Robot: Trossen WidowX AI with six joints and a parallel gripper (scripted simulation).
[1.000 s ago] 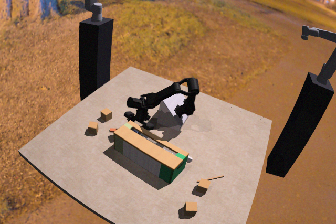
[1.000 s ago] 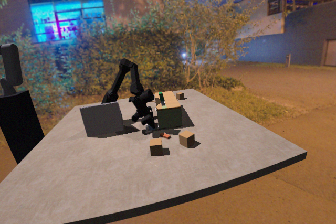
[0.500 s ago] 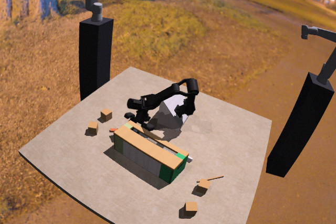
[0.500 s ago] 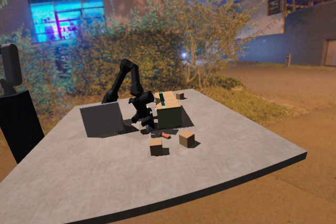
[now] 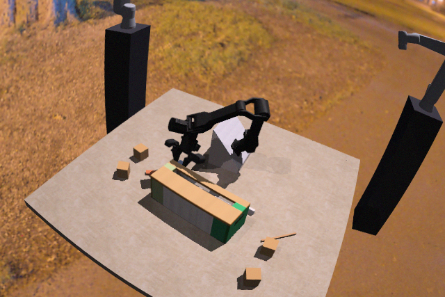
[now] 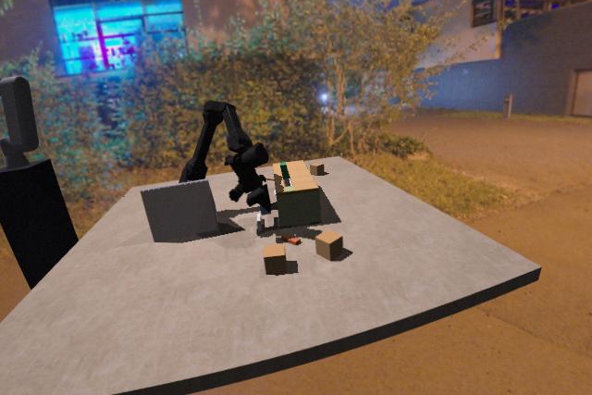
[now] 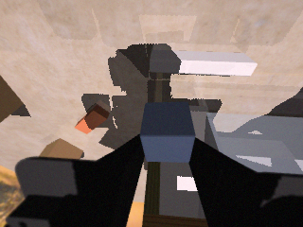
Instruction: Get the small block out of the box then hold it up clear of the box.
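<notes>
Right now the reddish piece is 3 cm ahead of my gripper tip, 12 cm to the right of it and 6 cm below it. From my gripper tip the other things lie so: box (10 cm ahead, 16 cm to the left, 1 cm below); small blue block (2 cm behind, 1 cm above); thin stick (12 cm ahead, 51 cm to the left, 6 cm below).
</notes>
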